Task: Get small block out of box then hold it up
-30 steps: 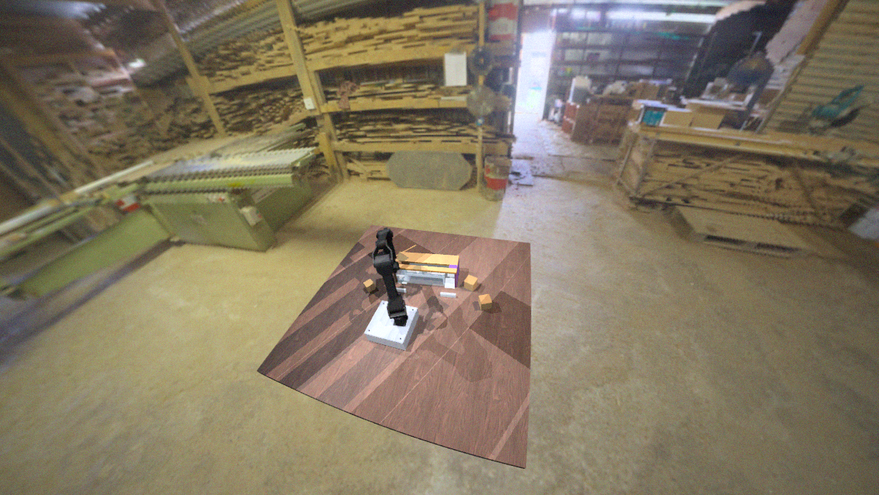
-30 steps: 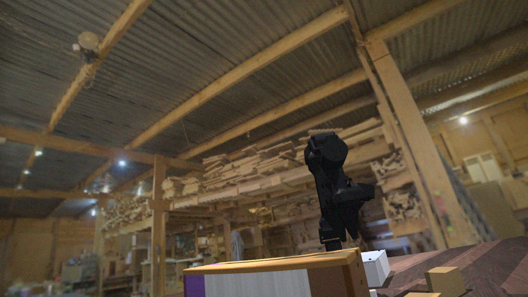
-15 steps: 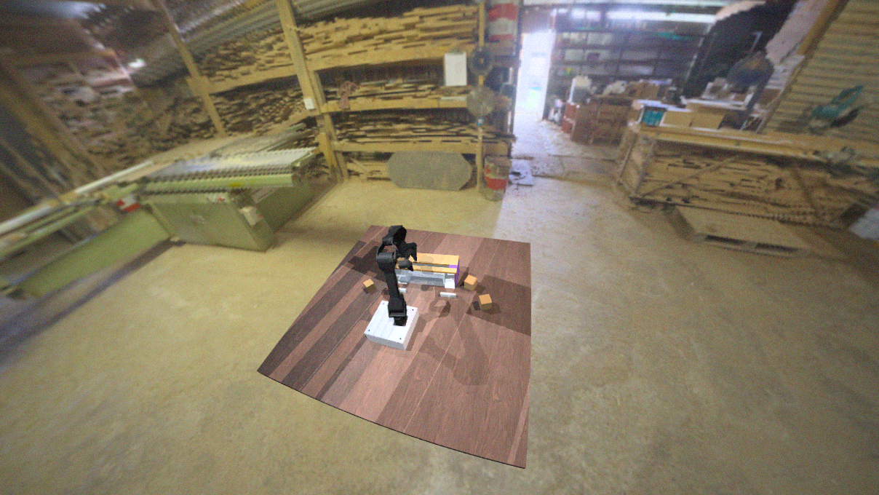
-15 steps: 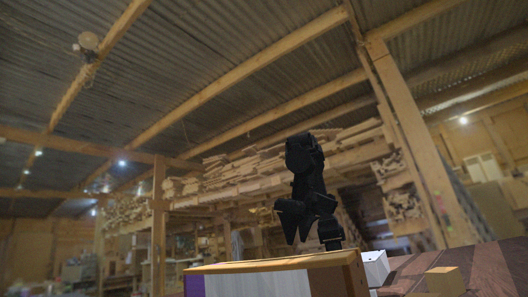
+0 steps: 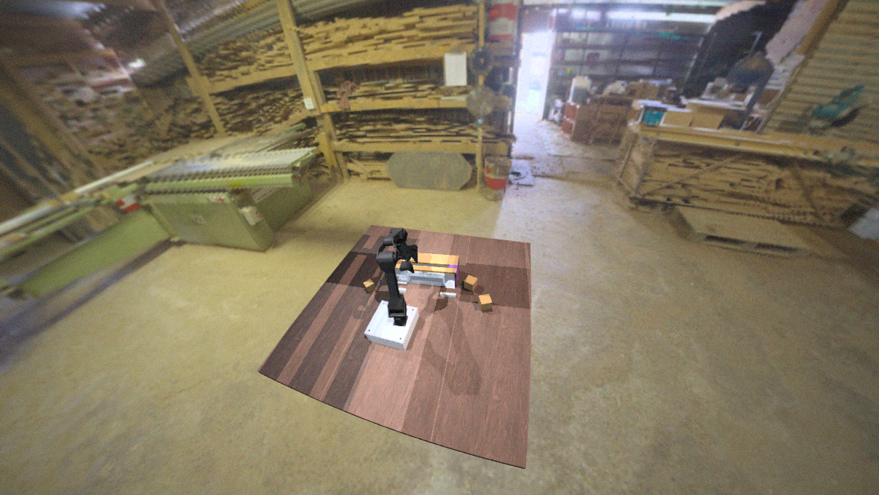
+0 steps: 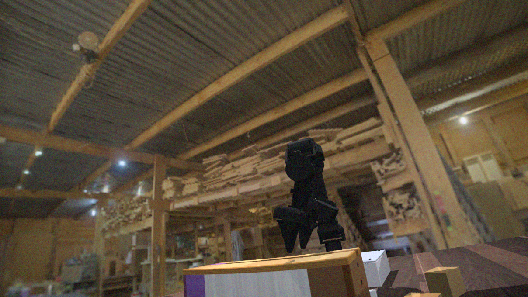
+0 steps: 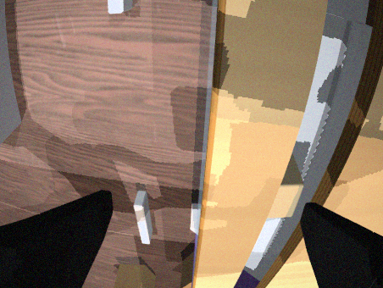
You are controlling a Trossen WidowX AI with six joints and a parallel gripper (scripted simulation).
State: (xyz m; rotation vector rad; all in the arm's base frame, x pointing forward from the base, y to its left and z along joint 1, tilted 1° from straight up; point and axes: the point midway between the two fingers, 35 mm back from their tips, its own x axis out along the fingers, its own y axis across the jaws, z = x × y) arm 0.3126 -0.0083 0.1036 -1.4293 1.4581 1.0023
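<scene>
Now: gripper tip 3 cm short of the box, 4 cm to the left of it and 8 cm above it. From my gripper tip the other things lie so: tan block 4 cm ahead, 4 cm to the right, 5 cm below.
</scene>
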